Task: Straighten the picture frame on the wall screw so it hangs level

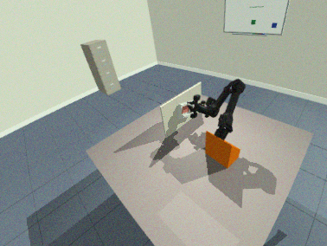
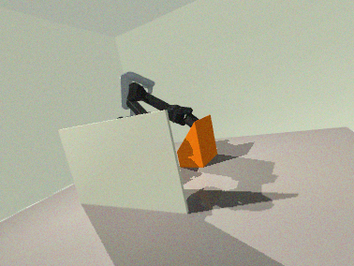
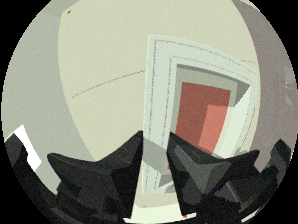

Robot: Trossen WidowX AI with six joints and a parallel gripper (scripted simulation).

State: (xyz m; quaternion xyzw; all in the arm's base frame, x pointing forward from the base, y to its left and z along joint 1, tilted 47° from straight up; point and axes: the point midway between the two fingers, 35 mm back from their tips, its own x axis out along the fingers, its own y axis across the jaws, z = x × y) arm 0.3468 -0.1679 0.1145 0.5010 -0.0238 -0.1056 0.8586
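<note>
My gripper tip is now 10 mm short of the picture frame, 20 mm to the right of it and 50 mm above it.
</note>
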